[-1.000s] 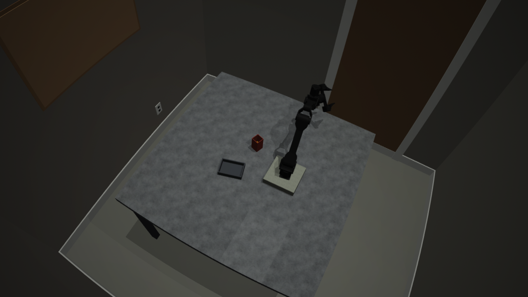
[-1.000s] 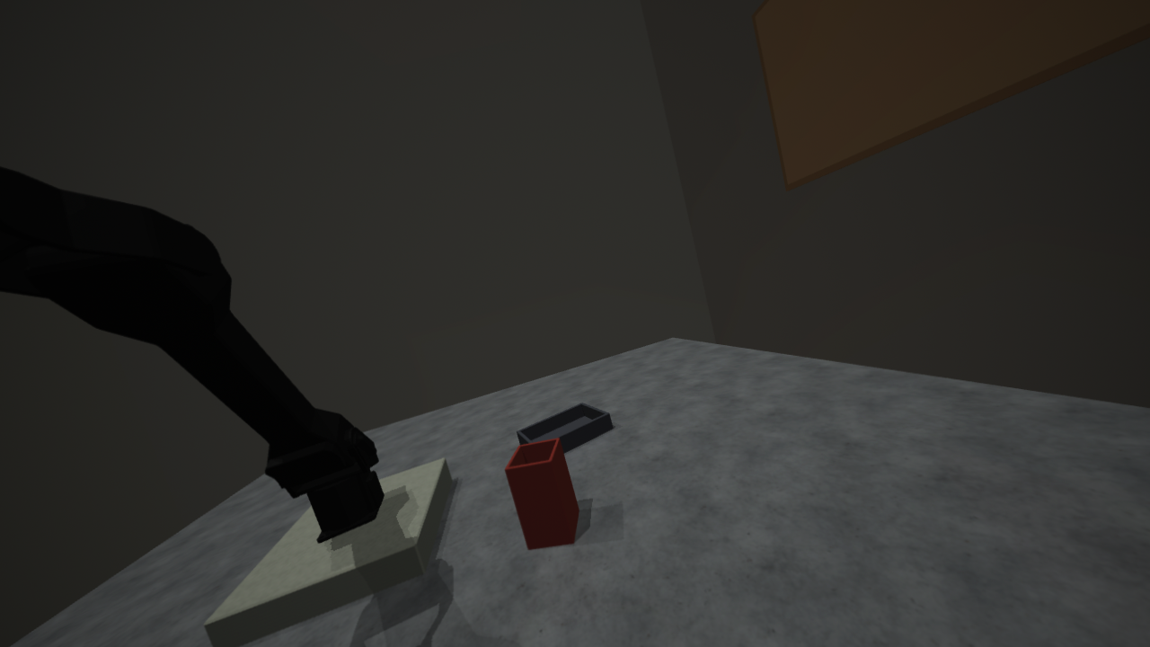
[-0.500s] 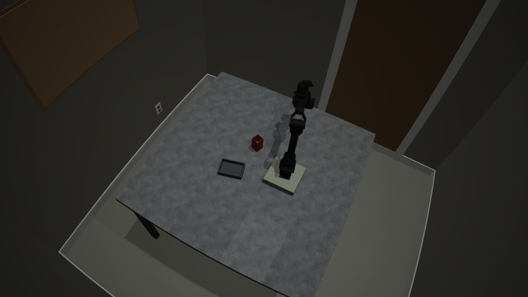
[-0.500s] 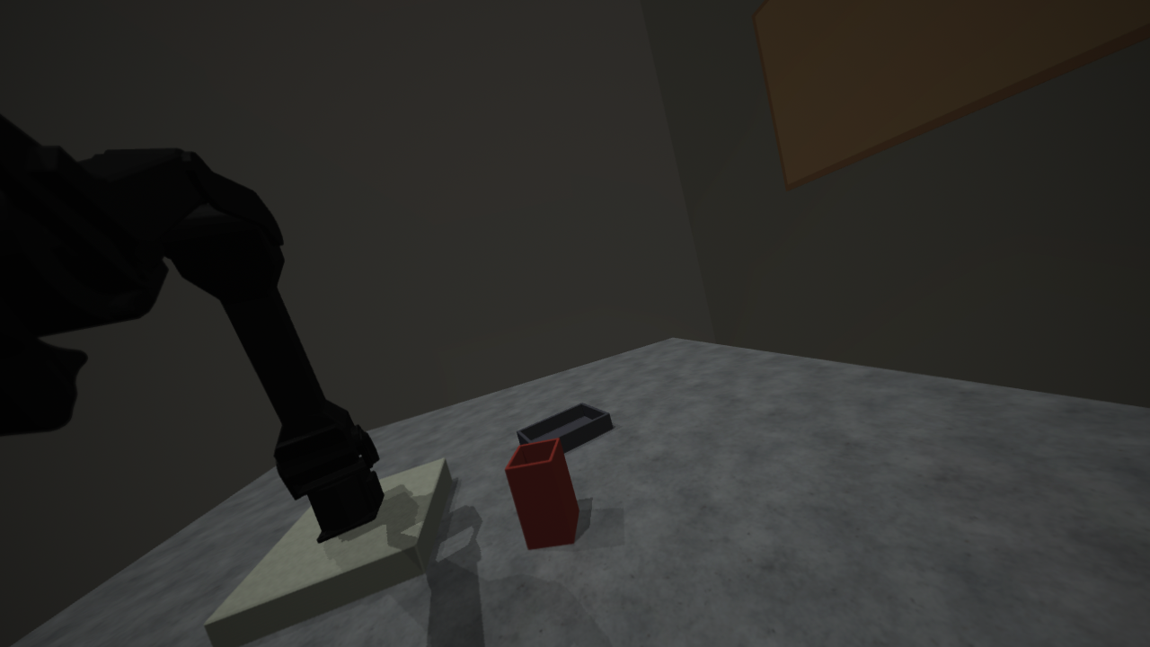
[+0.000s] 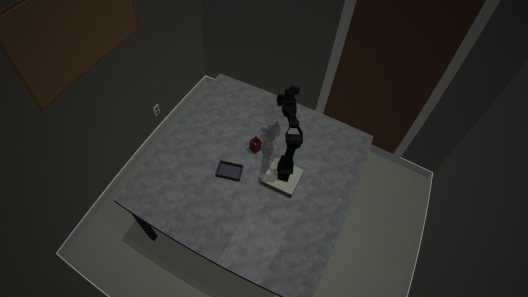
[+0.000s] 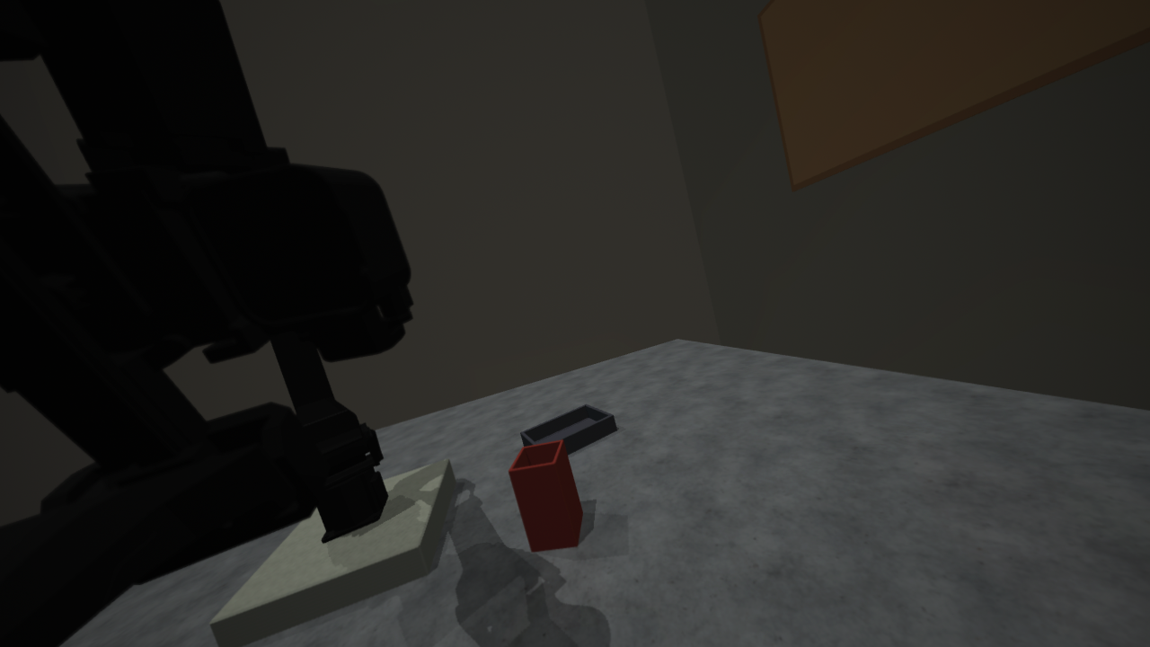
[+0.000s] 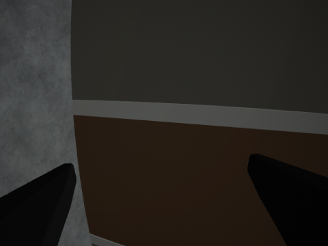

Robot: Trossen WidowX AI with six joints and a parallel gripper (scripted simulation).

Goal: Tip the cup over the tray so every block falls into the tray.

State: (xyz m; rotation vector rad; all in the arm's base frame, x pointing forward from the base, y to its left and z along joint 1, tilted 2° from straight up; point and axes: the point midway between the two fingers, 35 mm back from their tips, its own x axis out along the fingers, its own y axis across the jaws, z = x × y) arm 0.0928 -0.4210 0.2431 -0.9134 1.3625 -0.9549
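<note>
The orange block lies 140 mm ahead of my gripper tip, 300 mm to the left of it and 210 mm below it. Round my gripper tip: red square cup (140 mm ahead, 310 mm to the left, 230 mm below).
</note>
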